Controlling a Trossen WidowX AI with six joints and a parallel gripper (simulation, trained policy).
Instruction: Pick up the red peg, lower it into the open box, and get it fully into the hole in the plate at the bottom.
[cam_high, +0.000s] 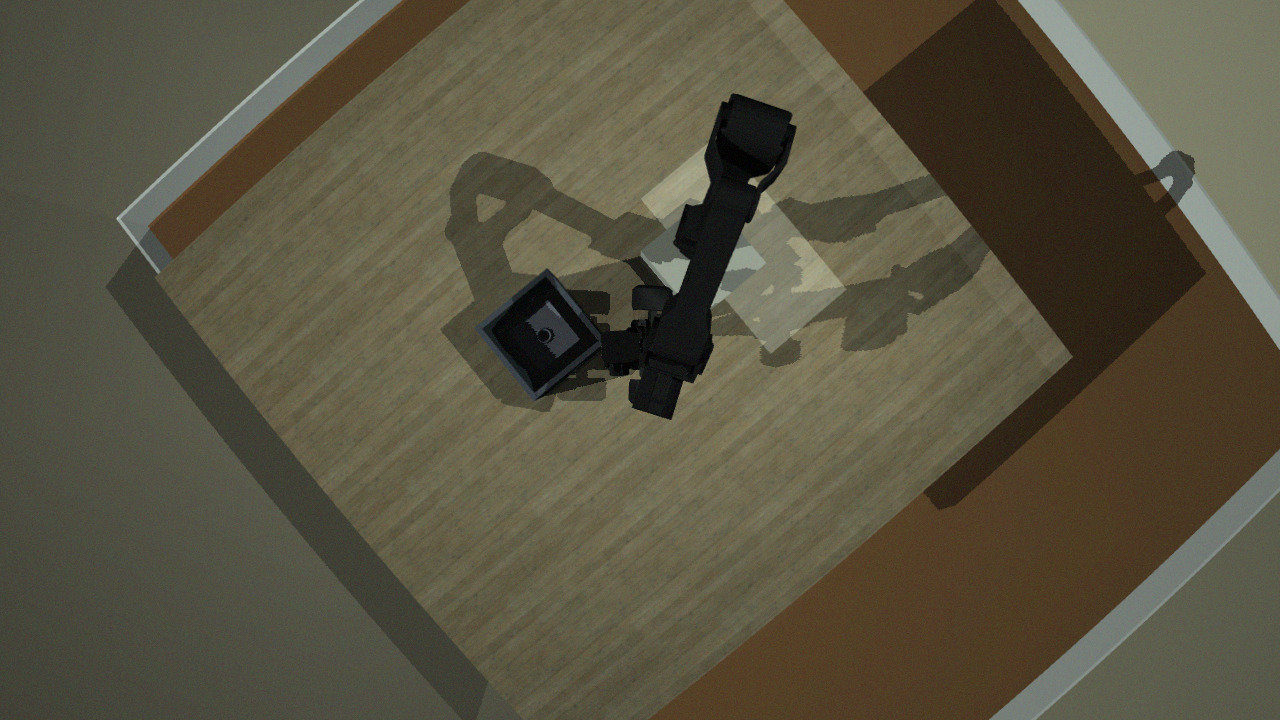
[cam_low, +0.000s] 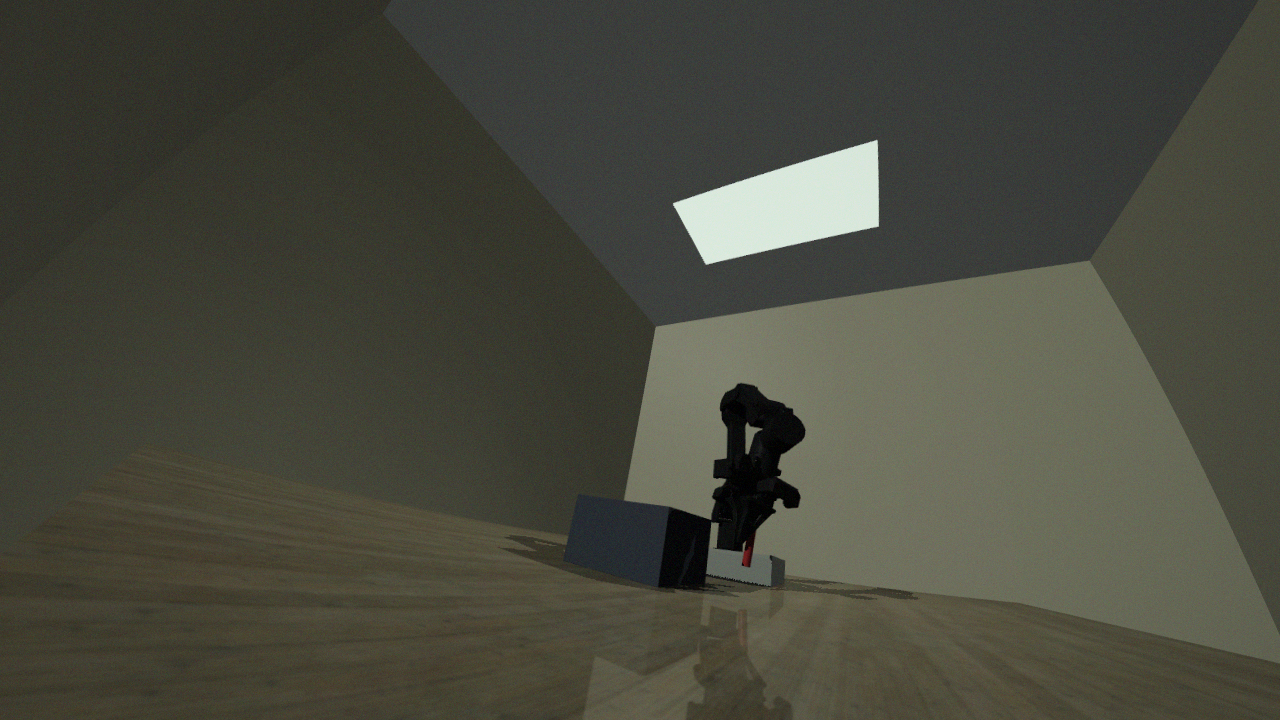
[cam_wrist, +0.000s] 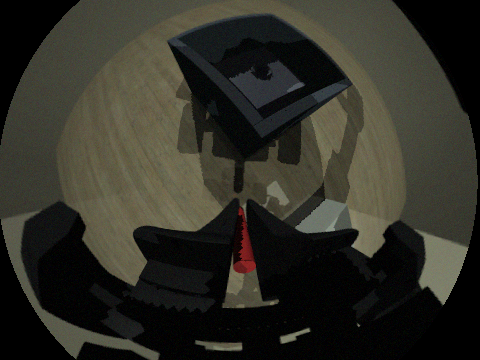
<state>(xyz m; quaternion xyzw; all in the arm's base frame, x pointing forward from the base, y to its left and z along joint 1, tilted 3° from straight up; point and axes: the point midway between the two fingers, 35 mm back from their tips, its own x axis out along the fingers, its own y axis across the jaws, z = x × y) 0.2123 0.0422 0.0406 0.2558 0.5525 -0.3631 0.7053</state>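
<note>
Now: the grey plate 9 cm ahead of my gripper tip, 14 cm to the right of it and 2 cm below it. From my gripper tip the other things lie so: dark box (9 cm ahead, 14 cm to the right, 4 cm below); red peg (2 cm behind, 2 cm to the left).
</note>
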